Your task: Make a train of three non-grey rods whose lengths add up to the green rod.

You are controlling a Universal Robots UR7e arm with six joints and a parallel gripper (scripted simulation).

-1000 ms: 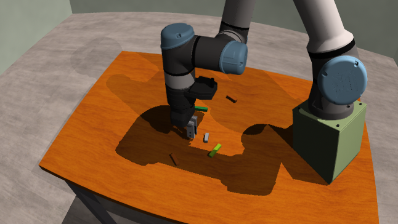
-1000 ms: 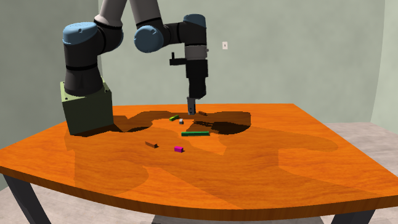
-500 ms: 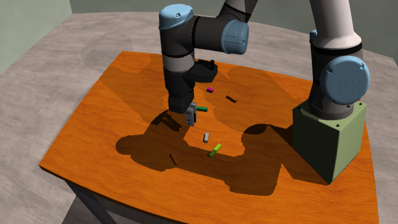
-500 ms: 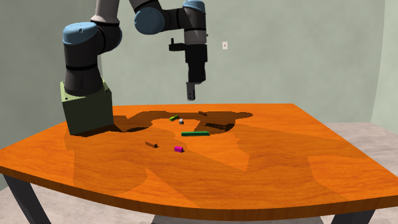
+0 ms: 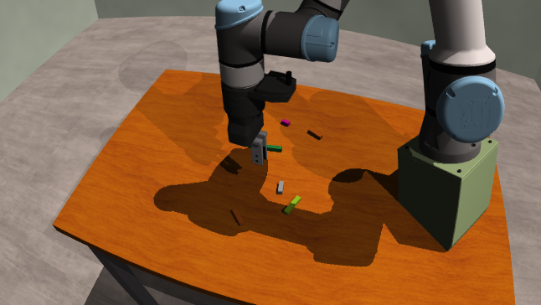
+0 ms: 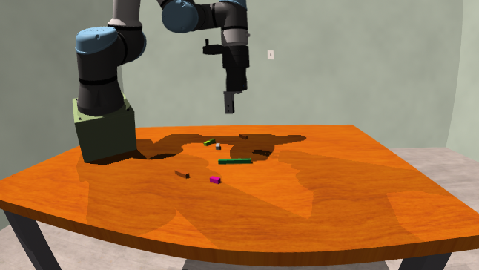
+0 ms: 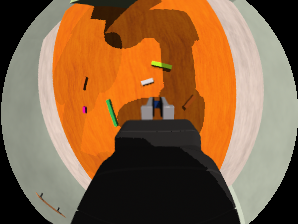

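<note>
Now: hand 3 cm short of the green rod, 13 cm to the left of it and 11 cm above it. Also, from my hand: lime rod 7 cm behind, 3 cm to the left, 11 cm below; blue rod 1 cm below; grey rod 4 cm behind, 2 cm to the right, 11 cm below.
</note>
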